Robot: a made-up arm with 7 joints.
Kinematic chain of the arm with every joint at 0, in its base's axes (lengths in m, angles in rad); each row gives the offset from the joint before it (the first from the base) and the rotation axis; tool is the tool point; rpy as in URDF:
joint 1: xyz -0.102 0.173 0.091 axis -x
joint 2: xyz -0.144 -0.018 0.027 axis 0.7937 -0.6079 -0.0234
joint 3: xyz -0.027 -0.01 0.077 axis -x
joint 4: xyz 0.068 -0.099 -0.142 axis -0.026 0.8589 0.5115
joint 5: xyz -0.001 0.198 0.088 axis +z
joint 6: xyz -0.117 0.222 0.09 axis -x
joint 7: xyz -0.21 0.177 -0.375 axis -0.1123 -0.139 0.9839
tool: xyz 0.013 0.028 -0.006 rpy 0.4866 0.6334 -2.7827
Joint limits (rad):
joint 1: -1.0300..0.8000
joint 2: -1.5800..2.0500
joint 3: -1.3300..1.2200
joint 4: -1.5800..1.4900
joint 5: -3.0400..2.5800
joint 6: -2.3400..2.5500
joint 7: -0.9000..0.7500
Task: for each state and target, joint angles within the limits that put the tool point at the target. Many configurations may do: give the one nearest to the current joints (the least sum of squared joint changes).
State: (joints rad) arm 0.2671 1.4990 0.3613 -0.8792 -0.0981 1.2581 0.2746
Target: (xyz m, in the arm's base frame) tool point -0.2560 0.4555 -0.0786
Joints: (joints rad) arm 0.3607 1.3764 0.1067 -0.5016 -0.3215 1.4703 0.3463
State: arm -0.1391 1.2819 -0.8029 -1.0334 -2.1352 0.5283 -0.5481
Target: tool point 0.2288 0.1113 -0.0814
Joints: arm -0.4113 1.2598 -1.1004 -1.3072 -2.6603 -0.0545 -0.5015
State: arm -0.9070 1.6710 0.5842 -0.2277 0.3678 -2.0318 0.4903
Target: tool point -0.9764 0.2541 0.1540
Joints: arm -0.8438 1.8407 0.2222 -0.0190 0.5254 -2.0122 0.5276
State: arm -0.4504 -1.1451 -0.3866 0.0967 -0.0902 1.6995 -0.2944
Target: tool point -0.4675 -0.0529 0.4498
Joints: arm -0.7275 -0.4653 -0.6277 -0.0730 -0.4875 2.5500 -0.1485
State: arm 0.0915 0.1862 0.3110 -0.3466 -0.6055 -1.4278 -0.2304
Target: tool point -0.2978 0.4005 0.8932
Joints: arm -0.3143 0.5698 0.0473 -0.3957 -0.6082 -1.7285 -0.2502
